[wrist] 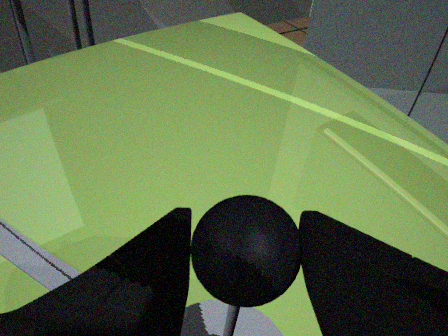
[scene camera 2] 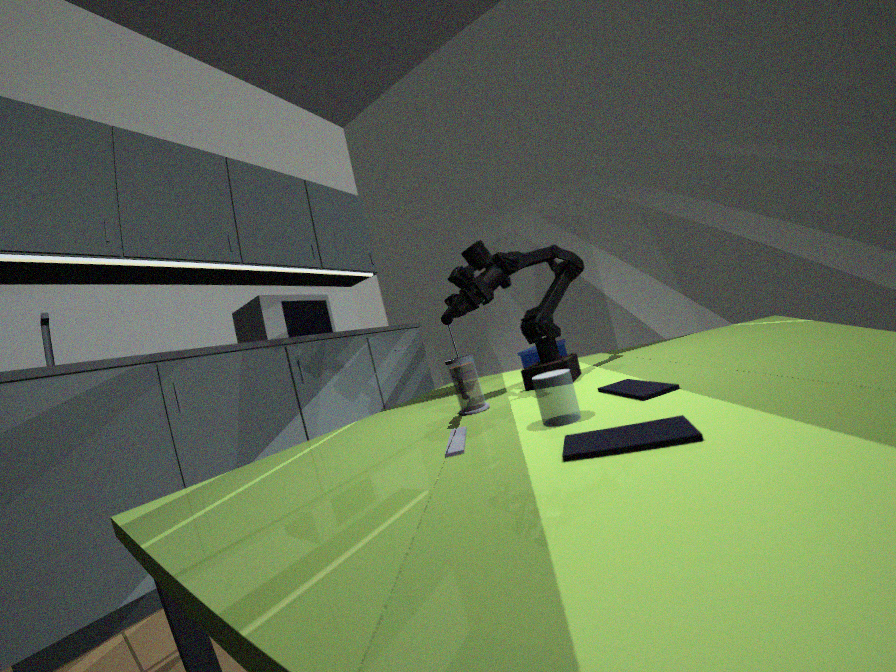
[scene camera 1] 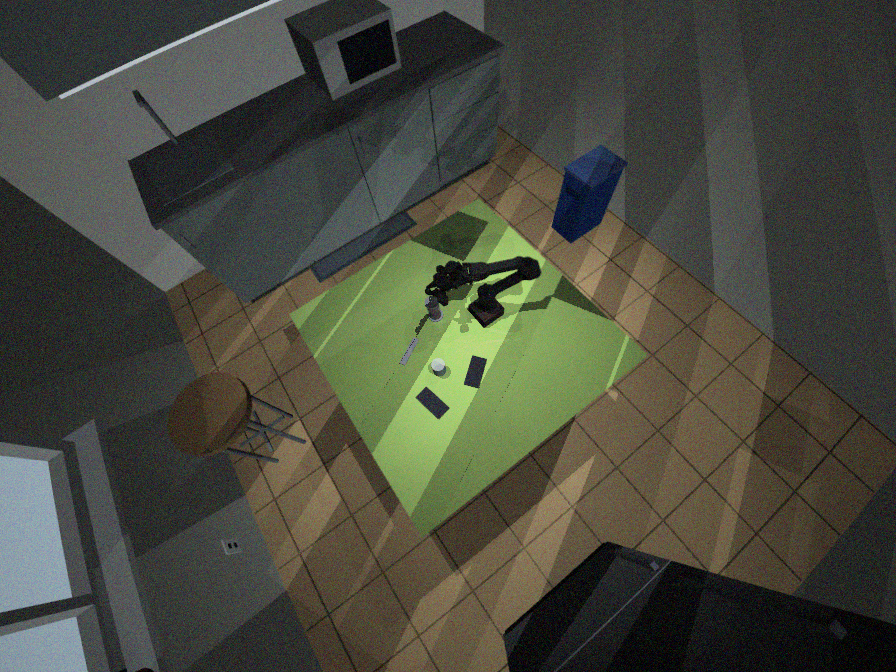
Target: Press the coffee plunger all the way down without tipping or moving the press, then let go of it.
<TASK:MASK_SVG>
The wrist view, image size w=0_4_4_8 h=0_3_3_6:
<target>my gripper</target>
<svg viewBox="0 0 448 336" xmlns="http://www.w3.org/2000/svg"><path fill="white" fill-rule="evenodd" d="M301 212L301 269L321 335L448 336L448 271L445 272L444 269L420 260L419 257L412 257L393 245L391 247L384 241L376 240L375 237L359 232L319 211ZM192 208L173 208L167 215L149 225L140 235L132 237L117 251L115 249L103 261L100 260L92 268L85 269L81 275L73 277L71 281L68 280L56 289L51 289L51 292L44 293L24 307L0 313L0 336L180 336L191 268Z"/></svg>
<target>coffee press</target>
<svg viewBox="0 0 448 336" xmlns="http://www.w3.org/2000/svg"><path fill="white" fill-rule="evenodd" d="M283 207L280 207L275 201L263 199L263 197L236 196L213 205L209 211L204 212L204 215L200 217L192 237L191 257L193 271L196 273L197 280L200 280L204 288L216 299L200 301L200 303L185 307L180 336L283 336L281 335L281 329L277 328L276 324L272 323L272 320L269 320L267 315L264 315L259 309L253 308L279 299L280 295L283 295L289 285L295 281L297 272L299 272L301 256L303 256L303 243L301 243L299 229L297 229L291 216Z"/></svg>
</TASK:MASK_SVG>
